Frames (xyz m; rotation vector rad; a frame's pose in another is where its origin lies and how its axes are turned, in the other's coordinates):
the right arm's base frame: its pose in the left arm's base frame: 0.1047 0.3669 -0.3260 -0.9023 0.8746 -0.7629
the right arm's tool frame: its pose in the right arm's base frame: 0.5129 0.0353 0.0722 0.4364 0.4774 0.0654
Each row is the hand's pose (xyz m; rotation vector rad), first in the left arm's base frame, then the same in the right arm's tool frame.
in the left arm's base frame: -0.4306 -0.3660 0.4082 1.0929 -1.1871 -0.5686
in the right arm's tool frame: -0.2601 -1.2316 -0.1602 2.1893 -1.1445 0.8306
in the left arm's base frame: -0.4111 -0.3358 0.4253 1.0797 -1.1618 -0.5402
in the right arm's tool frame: -0.2939 -1.2175 -0.1444 2.1523 -1.1494 0.8646
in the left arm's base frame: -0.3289 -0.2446 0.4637 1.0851 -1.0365 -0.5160
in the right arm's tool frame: -0.3873 -1.1531 -0.0838 2.0607 -1.0660 0.9315
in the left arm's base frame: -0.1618 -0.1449 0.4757 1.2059 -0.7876 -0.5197
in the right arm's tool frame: -0.4693 -1.0195 0.0320 1.9815 -0.7877 1.0340
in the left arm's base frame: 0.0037 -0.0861 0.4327 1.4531 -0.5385 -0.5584
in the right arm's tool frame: -0.4867 -0.8697 0.1317 2.0028 -0.3892 1.1150
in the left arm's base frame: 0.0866 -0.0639 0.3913 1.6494 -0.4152 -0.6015
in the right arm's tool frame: -0.4783 -0.7848 0.1742 2.0669 -0.1185 1.1347
